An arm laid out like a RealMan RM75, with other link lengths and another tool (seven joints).
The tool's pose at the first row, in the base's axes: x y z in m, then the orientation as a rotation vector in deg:
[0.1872 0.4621 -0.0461 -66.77 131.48 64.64]
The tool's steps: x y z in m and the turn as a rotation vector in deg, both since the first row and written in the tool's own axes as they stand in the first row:
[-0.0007 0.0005 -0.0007 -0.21 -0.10 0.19]
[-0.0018 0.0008 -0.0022 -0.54 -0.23 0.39]
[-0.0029 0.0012 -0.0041 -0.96 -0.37 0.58]
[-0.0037 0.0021 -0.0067 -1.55 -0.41 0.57]
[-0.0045 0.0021 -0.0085 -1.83 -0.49 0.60]
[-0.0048 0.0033 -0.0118 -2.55 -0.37 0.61]
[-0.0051 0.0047 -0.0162 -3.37 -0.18 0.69]
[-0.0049 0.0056 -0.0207 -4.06 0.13 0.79]
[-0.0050 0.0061 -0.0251 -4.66 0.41 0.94]
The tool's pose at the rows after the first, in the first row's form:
[0.1873 0.4621 -0.0450 -66.57 131.50 65.01]
[0.1878 0.4616 -0.0432 -66.38 131.47 65.54]
[0.1883 0.4609 -0.0412 -66.22 131.39 66.19]
[0.1882 0.4596 -0.0386 -66.41 131.16 66.96]
[0.1888 0.4586 -0.0370 -66.42 131.04 67.35]
[0.1882 0.4567 -0.0342 -66.76 130.90 68.23]
[0.1875 0.4539 -0.0305 -67.13 130.84 69.25]
[0.1870 0.4507 -0.0273 -67.53 130.92 70.07]
[0.1869 0.4475 -0.0242 -67.82 131.04 70.81]

